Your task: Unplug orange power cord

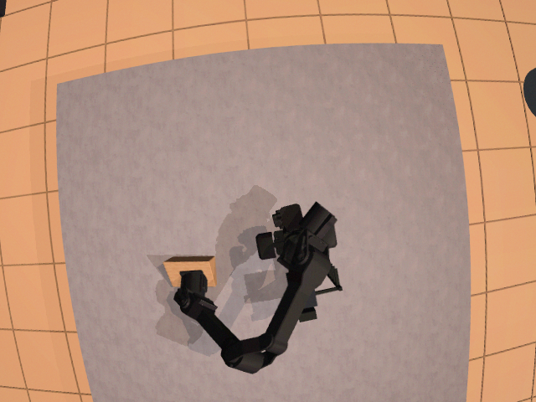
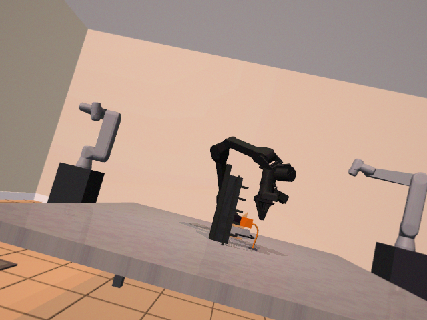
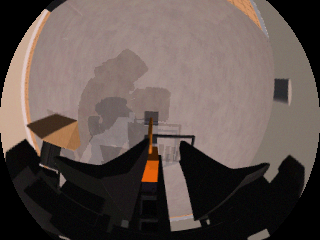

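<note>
Right now the orange plug is 7 cm to the right of my gripper tip, 1 cm below it and 1 cm behind it.
</note>
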